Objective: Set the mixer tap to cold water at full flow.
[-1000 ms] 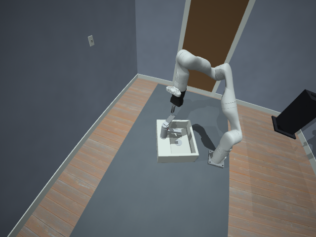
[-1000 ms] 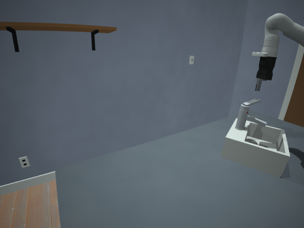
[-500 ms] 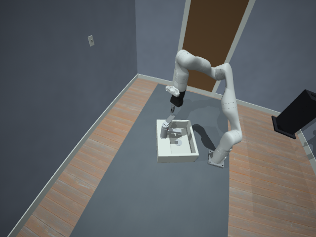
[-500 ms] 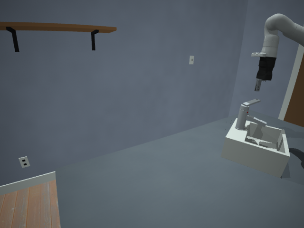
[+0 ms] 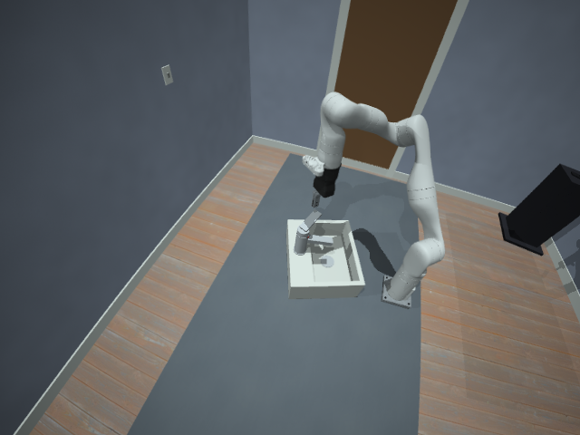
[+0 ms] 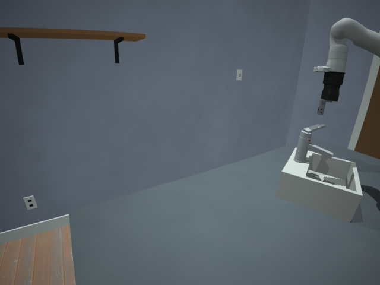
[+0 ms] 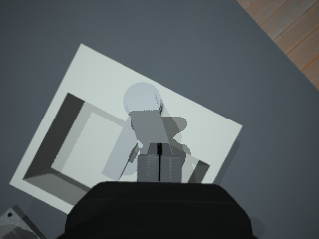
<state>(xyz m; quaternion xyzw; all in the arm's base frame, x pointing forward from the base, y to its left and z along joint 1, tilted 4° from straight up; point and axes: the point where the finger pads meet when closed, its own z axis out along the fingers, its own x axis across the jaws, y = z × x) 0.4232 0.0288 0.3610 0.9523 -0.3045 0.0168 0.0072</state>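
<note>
Right now my hand is 20 mm to the right of the flat lever and 80 mm above it. The rest, counted from my hand: white basin (90 mm behind, 320 mm below); grey mixer tap (40 mm to the left, 130 mm below).
</note>
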